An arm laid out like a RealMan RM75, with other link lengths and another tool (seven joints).
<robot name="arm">
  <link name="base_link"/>
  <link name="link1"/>
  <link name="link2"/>
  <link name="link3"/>
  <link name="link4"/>
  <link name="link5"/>
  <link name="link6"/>
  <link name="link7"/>
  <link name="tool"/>
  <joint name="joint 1" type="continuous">
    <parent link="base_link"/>
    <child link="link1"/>
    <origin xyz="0 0 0.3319" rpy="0 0 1.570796"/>
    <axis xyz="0 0 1"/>
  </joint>
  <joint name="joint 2" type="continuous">
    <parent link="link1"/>
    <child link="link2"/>
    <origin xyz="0 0 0" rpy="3.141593 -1.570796 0"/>
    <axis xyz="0 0 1"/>
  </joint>
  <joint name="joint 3" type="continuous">
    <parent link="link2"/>
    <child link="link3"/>
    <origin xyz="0.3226 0 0" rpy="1.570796 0 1.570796"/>
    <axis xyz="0 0 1"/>
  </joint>
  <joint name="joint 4" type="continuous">
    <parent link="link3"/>
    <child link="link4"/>
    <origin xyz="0 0 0" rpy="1.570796 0 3.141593"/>
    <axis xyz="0 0 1"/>
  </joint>
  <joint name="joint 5" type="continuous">
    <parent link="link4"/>
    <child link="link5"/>
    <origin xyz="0 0.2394 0" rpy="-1.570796 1.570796 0"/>
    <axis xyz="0 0 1"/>
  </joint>
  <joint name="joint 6" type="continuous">
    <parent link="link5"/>
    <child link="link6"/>
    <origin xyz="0 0 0" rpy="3.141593 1.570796 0"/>
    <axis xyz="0 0 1"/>
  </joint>
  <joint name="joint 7" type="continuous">
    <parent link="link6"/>
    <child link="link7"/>
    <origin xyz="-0.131 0 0" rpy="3.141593 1.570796 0"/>
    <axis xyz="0 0 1"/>
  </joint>
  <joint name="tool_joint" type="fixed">
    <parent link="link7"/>
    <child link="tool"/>
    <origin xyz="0.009 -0.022 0.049" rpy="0.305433 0 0.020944"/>
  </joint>
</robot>
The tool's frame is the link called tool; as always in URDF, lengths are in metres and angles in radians. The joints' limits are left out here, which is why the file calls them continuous.
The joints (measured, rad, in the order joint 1, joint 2, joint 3, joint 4, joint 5, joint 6, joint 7), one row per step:
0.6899, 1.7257, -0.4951, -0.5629, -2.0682, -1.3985, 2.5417
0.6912, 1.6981, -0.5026, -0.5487, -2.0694, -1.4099, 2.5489
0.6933, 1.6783, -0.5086, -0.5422, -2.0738, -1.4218, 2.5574
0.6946, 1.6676, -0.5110, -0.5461, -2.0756, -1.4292, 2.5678
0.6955, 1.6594, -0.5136, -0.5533, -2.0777, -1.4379, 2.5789
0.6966, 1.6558, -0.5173, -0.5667, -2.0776, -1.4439, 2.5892
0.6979, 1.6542, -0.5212, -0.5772, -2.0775, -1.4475, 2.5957
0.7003, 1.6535, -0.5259, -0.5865, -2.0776, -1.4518, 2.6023
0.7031, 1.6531, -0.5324, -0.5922, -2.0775, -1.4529, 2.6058
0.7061, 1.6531, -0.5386, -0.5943, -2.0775, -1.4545, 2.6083
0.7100, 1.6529, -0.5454, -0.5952, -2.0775, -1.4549, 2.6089
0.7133, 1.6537, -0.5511, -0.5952, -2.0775, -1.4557, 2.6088
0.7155, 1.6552, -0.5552, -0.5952, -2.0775, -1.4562, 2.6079
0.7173, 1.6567, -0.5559, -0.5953, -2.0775, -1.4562, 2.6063
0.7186, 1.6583, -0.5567, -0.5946, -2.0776, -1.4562, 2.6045
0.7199, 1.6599, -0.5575, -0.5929, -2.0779, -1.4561, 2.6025
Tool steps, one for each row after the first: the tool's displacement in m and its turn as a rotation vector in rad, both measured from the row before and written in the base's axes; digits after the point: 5 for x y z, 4 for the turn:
0.00185, -0.00054, 0.01034, -0.0078, -0.0093, -0.0045
0.00034, -0.00045, 0.00761, -0.0092, -0.0086, -0.0026
-0.00095, 0.00022, 0.00609, -0.0012, -0.0044, -0.0016
-0.00141, 0.00000, 0.00520, -0.0024, -0.0041, -0.0005
-0.00267, 0.00069, 0.00423, 0.0010, -0.0050, 0.0030
-0.00235, 0.00074, 0.00250, 0.0003, -0.0050, 0.0035
-0.00286, 0.00090, 0.00140, -0.0023, -0.0040, 0.0043
-0.00239, 0.00114, 0.00036, -0.0027, -0.0054, 0.0041
-0.00204, 0.00090, -0.00078, -0.0052, -0.0032, 0.0033
-0.00227, 0.00126, -0.00093, -0.0049, -0.0046, 0.0046
-0.00190, 0.00092, -0.00159, -0.0055, -0.0029, 0.0042
-0.00133, 0.00058, -0.00168, -0.0044, -0.0020, 0.0034
-0.00107, 0.00055, -0.00099, -0.0012, -0.0004, 0.0031
-0.00069, 0.00032, -0.00127, -0.0019, -0.0001, 0.0024
-0.00050, 0.00025, -0.00152, -0.0024, 0.0002, 0.0019

